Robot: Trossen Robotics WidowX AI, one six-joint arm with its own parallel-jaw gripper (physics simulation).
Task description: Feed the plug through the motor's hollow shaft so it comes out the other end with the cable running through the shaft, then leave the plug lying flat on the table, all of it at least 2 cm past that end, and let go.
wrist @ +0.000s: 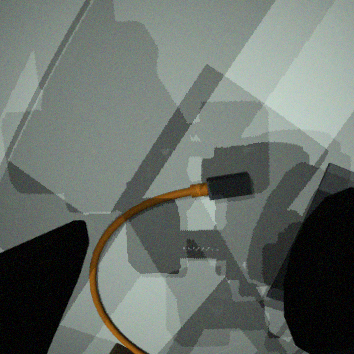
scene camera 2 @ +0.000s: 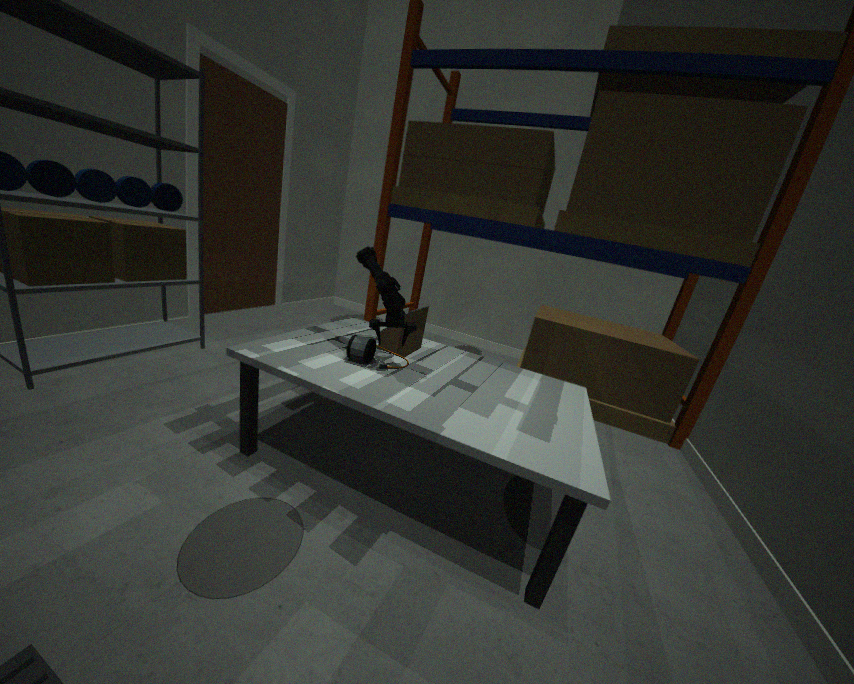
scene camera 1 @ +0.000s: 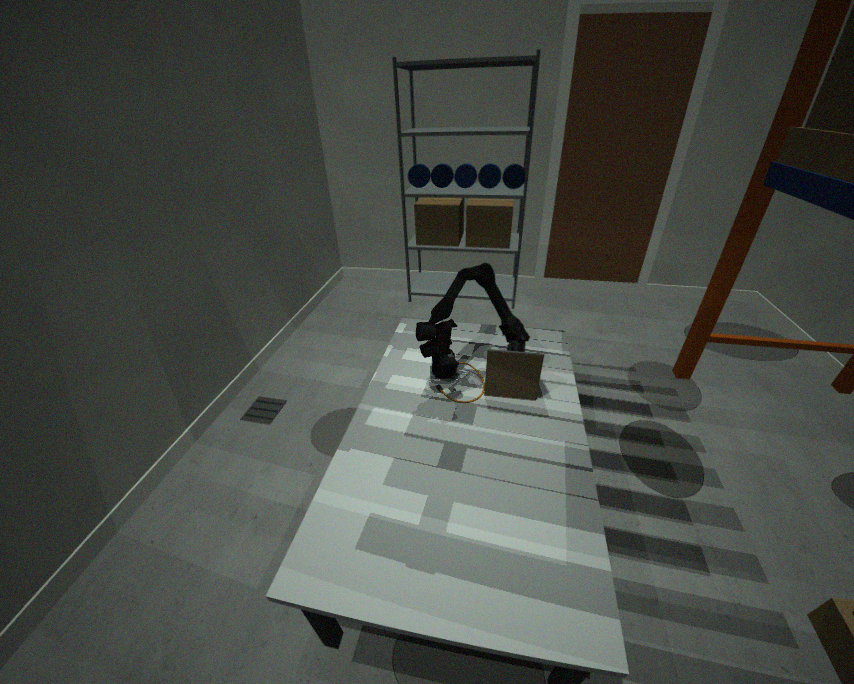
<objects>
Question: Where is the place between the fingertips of my gripper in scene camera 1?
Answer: At 439,372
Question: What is my gripper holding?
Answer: Nothing.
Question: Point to a dark grey plug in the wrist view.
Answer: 235,184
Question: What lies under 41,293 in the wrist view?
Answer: My gripper.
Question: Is my gripper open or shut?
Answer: Open.
</objects>
